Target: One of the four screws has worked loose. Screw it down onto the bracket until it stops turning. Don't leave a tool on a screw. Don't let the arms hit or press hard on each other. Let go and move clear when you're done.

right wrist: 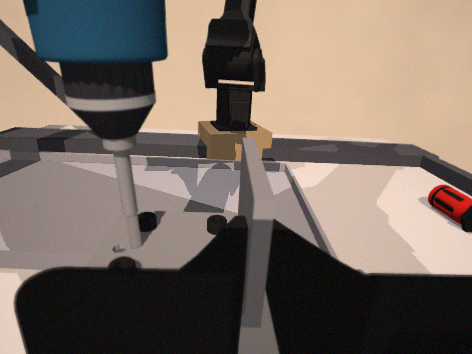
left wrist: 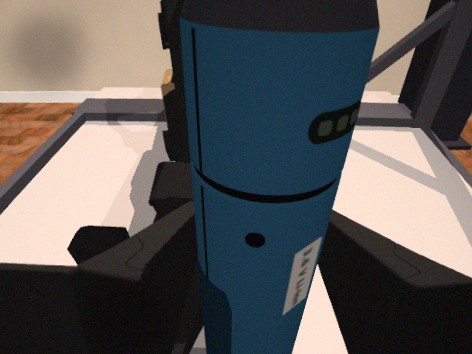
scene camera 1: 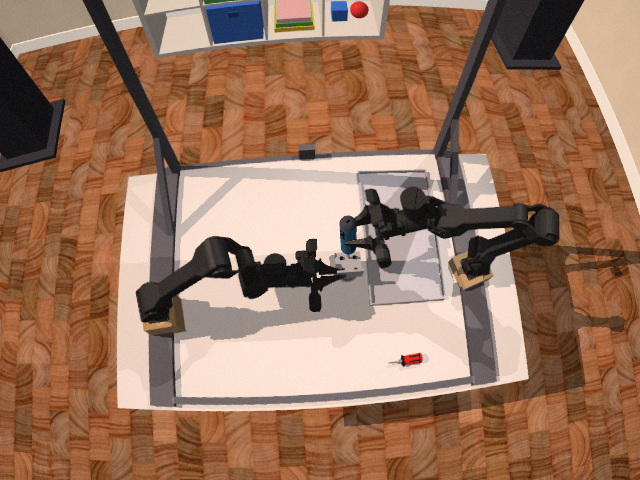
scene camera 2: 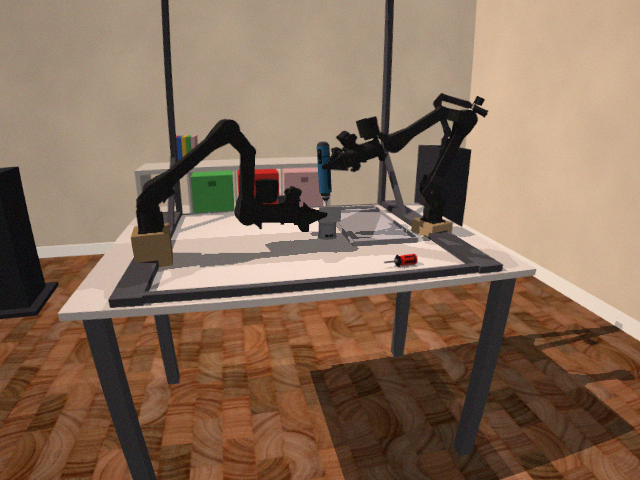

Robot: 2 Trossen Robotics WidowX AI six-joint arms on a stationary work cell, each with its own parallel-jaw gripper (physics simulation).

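Where they show: left gripper, fingertip midpoint: [left wrist: 256,215] [scene camera 1: 343,235] [scene camera 2: 320,167]; right gripper, fingertip midpoint: [right wrist: 252,227] [scene camera 1: 346,273] [scene camera 2: 326,214]; left arm's base, origin of the base link: [right wrist: 232,126] [scene camera 1: 473,266] [scene camera 2: 432,220]; right arm's base, origin of the base link: [scene camera 1: 157,310] [scene camera 2: 150,229].
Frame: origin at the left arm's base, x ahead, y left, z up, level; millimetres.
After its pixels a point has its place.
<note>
My left gripper [scene camera 1: 352,233] @[x 356, y -160, z 182 mm] [scene camera 2: 327,165] @[x 356, y -160, z 182 mm] [left wrist: 256,215] @[x 356, y -160, z 182 mm] is shut on a blue electric screwdriver [scene camera 1: 348,236] @[x 353, y -140, z 221 mm] [scene camera 2: 323,169] @[x 355, y -141, z 176 mm] [left wrist: 265,150] @[x 328, y -152, z 229 mm] [right wrist: 100,30] @[x 360, y -153, z 107 mm], held upright with its bit [right wrist: 127,195] @[x 340, y -152, z 48 mm] pointing down. In the right wrist view the bit's tip is over the grey bracket [scene camera 1: 347,265] @[x 346, y -132, z 21 mm] [scene camera 2: 333,213] @[x 342, y -98, z 43 mm] [right wrist: 175,245] @[x 339, y -134, z 21 mm], beside a small hole [right wrist: 119,248] @[x 333, y -159, z 19 mm] and among black screws [right wrist: 147,221] @[x 325, y -145, z 27 mm] [right wrist: 216,224] @[x 335, y -113, z 27 mm] [right wrist: 124,263] @[x 352, y -155, z 25 mm]. Whether it touches the plate I cannot tell. My right gripper [scene camera 1: 343,273] @[x 361, y -106, z 40 mm] [scene camera 2: 325,214] @[x 361, y -106, z 40 mm] [right wrist: 252,227] @[x 361, y -106, z 40 mm] is shut on the bracket's upright flange. A fourth screw does not show clearly.
A red screwdriver [scene camera 1: 412,359] @[x 272, y 174, z -17 mm] [scene camera 2: 406,259] @[x 280, y 182, z -23 mm] [right wrist: 450,202] @[x 271, y 159, z -24 mm] lies near the front right of the table. A shallow grey tray [scene camera 1: 406,301] @[x 221, y 13, z -30 mm] [scene camera 2: 382,241] @[x 228, y 13, z -35 mm] lies right of the bracket, under the left arm. The bracket stands on a round grey base [scene camera 2: 327,230] @[x 356, y -109, z -14 mm]. The two grippers are close together.
</note>
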